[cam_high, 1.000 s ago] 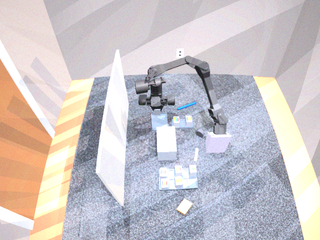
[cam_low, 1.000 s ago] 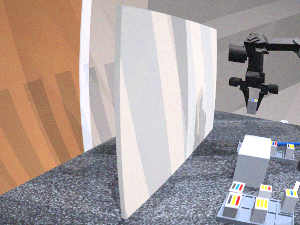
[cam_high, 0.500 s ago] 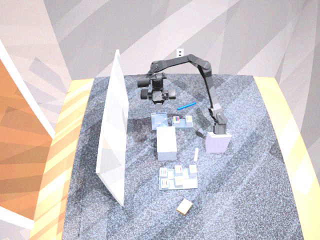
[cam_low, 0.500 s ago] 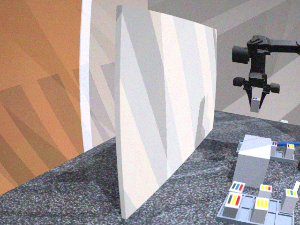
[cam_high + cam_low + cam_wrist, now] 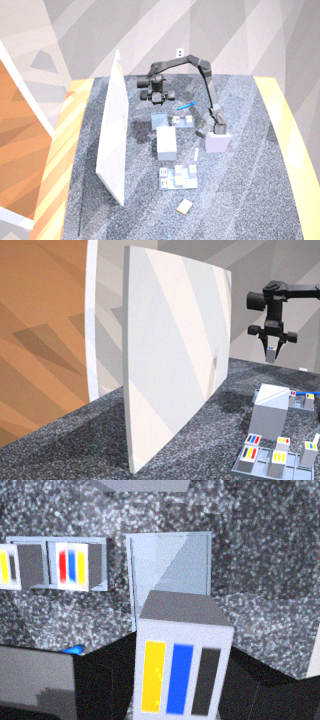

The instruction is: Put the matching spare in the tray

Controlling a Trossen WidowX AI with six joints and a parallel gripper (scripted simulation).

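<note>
Right now my gripper tip is 150 mm above the light blue tray. Round my gripper tip: rack (140 mm behind, 30 mm to the left, 150 mm below); then mounted unit (30 mm behind, 200 mm to the left, 100 mm below); then blue pen (190 mm behind, 110 mm to the right, 150 mm below).
</note>
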